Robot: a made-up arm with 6 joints.
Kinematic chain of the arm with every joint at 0, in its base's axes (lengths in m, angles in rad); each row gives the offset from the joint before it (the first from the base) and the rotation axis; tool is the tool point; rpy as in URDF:
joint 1: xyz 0 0 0.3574 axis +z
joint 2: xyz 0 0 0 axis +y
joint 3: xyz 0.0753 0 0.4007 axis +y
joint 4: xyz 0.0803 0 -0.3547 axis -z
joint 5: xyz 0 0 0 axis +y
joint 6: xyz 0.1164 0 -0.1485 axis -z
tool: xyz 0 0 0 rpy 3.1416 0 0
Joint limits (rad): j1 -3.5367..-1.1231 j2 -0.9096..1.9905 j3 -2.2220..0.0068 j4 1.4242..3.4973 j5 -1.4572..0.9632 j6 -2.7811..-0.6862
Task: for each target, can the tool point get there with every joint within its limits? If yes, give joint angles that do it. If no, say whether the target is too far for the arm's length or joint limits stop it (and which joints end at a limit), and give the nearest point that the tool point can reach.
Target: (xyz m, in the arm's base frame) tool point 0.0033 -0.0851 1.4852
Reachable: no: too far | nearest point 0.0027 -0.0701 1.2870 | short by 0.199 m
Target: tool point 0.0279 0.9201 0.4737
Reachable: no: joint limits stop it (at a limit: joint 1) | nearest point -0.2305 0.3006 0.4737 | short by 0.671 m
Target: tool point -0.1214 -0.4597 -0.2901
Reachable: yes | joints -1.6792 1.6891 -1.7300 1.8554 0.2623 -2.4408
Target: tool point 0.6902 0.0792 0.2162
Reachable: no: joint limits stop it (at a limit: joint 2) | nearest point 0.2136 0.0245 0.1739 | short by 0.482 m
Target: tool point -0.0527 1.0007 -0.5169
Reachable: no: too far | nearest point -0.2991 0.3196 -0.2904 | short by 0.759 m
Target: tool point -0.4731 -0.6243 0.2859
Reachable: yes | joints -2.2048 0.7661 -1.6188 2.5071 0.5631 -2.5061
